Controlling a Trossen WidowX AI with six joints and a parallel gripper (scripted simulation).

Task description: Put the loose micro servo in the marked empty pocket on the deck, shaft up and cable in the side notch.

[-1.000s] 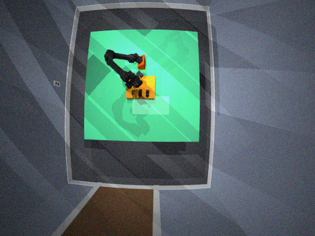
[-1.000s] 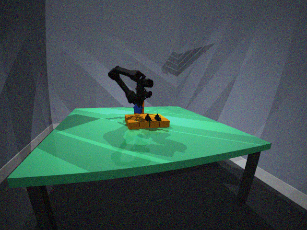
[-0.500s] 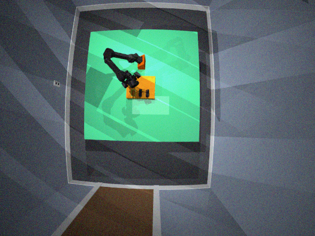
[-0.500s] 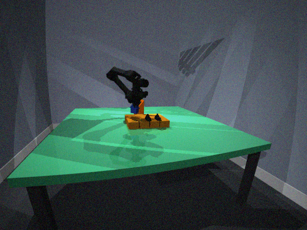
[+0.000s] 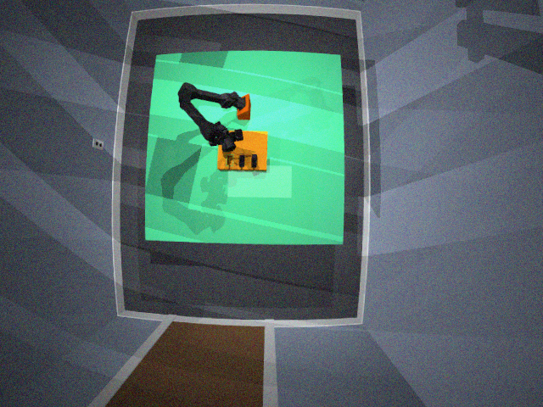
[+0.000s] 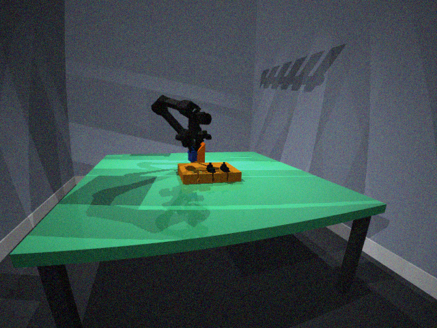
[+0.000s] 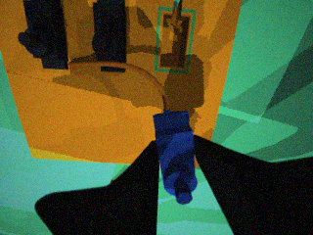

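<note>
The orange deck lies 7 cm to the left of my gripper tip and 10 cm below it.
</note>
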